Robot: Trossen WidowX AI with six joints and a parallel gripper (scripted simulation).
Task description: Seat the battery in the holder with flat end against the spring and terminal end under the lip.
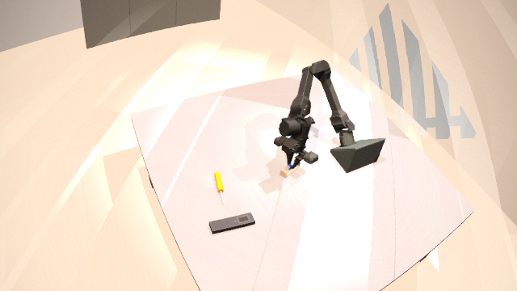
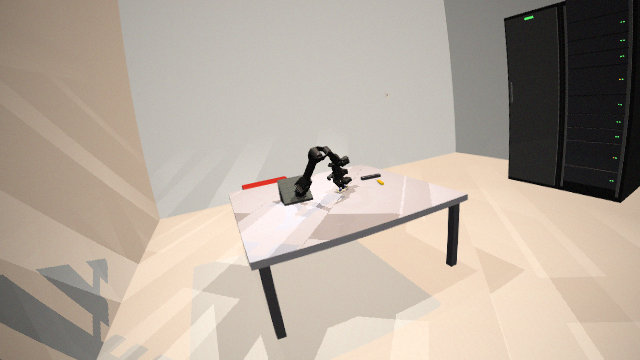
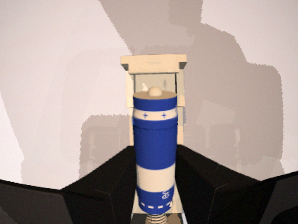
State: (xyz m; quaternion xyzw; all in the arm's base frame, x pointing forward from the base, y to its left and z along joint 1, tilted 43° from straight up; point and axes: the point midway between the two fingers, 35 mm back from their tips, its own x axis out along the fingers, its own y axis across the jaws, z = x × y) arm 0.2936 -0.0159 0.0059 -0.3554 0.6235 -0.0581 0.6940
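Right now my gripper tip is 1 cm below the blue-and-cream battery. From my gripper tip the other things lie so: yellow-handled screwdriver (30 cm ahead, 1 cm to the right, 1 cm below); then dark remote (33 cm ahead, 15 cm to the left).
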